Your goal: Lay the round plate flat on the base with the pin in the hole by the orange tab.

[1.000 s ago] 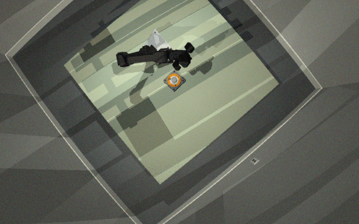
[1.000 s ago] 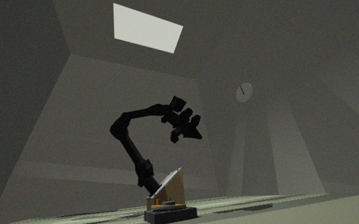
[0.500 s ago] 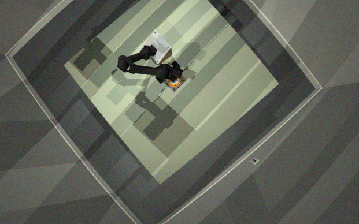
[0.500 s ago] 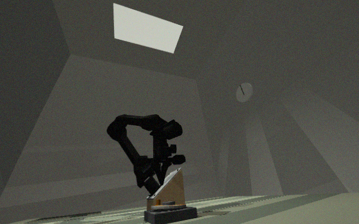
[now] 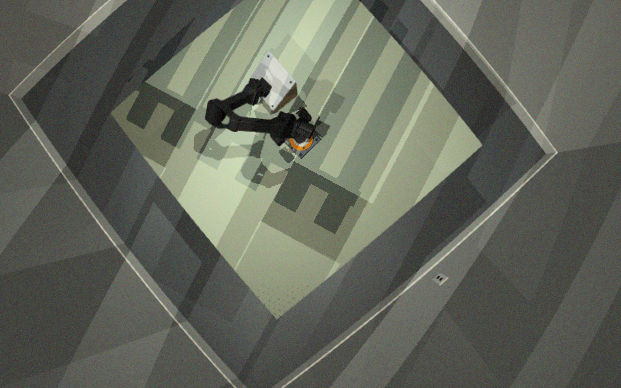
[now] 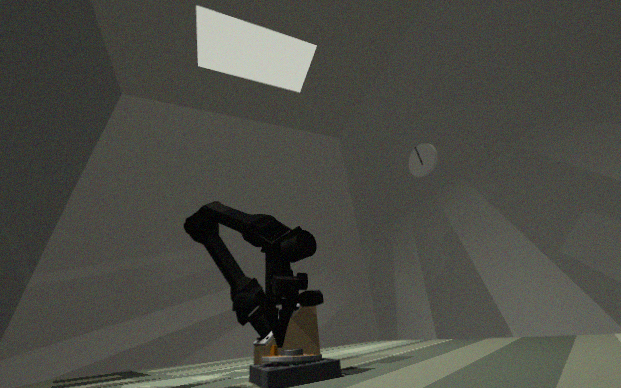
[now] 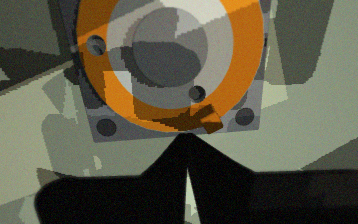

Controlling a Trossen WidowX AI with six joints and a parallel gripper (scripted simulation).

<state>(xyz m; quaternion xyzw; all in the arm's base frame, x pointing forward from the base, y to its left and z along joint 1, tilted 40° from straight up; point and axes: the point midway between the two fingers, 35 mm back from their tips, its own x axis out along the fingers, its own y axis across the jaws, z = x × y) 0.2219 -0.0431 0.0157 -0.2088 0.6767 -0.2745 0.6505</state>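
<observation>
Now: the round plate 30 mm ahead of my gripper tip, 10 mm to the right of it and 10 mm below it. Also, from my gripper tip: grey base 50 mm ahead, 20 mm below.
</observation>
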